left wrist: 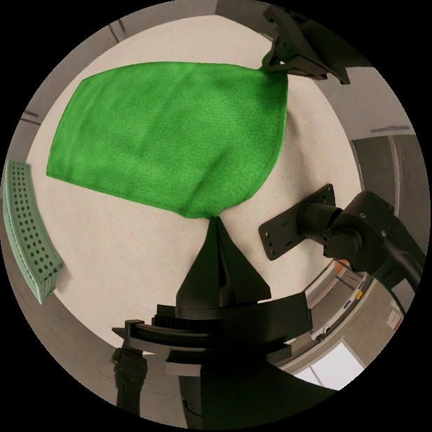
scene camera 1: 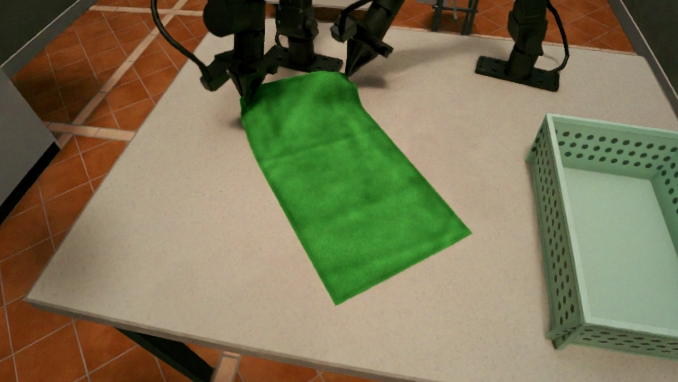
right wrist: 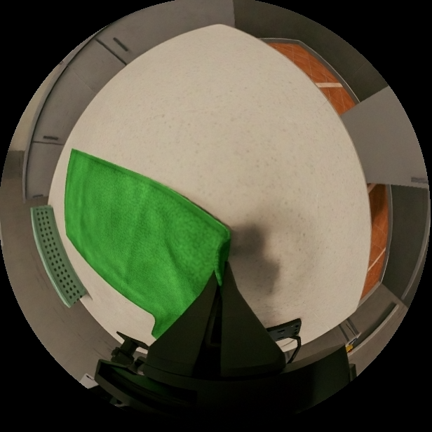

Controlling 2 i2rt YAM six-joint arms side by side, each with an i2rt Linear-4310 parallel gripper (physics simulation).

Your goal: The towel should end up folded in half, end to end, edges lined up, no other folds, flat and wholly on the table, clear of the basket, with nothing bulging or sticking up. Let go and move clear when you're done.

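The green towel (scene camera 1: 350, 185) (left wrist: 160, 130) (right wrist: 135, 230) is spread out in one long sheet, its near end flat on the table and its far end lifted a little at both corners. Soft creases run across it. My left gripper (scene camera 1: 349, 74) (left wrist: 214, 220) is shut on the towel's far right corner in scene camera 1. My right gripper (scene camera 1: 246, 96) (right wrist: 223, 266) is shut on the far left corner, where a bit of cloth bunches between the fingertips. The exact grip is partly hidden by the fingers.
A pale green perforated basket (scene camera 1: 565, 235) (left wrist: 30, 225) (right wrist: 57, 260) stands on the table (scene camera 1: 150, 240) at the right in scene camera 1, apart from the towel. Two black arm bases (scene camera 1: 517, 75) stand at the far side of the table.
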